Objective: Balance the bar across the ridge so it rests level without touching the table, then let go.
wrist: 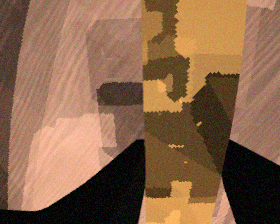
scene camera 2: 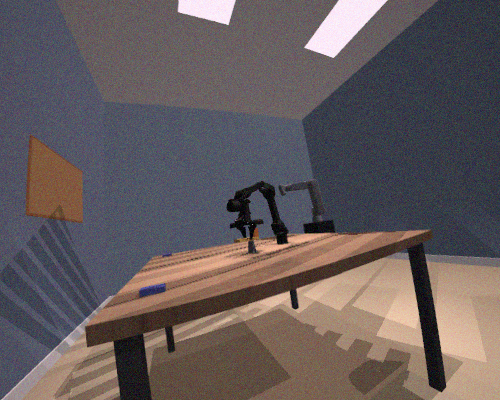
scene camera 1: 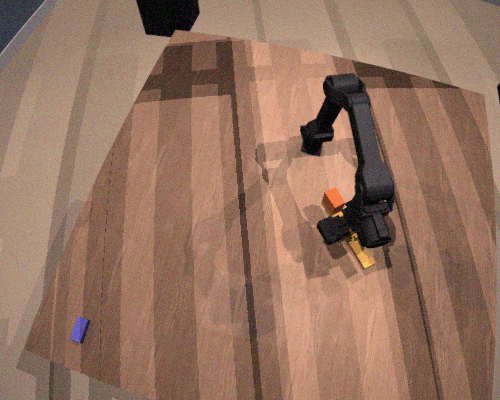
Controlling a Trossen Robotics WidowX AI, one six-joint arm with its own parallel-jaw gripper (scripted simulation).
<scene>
The gripper [scene camera 1: 345, 229] carries a bar [scene camera 1: 362, 255].
The bar also shows in the wrist view [wrist: 190, 63]. The gripper also shows in the wrist view [wrist: 182, 148].
</scene>
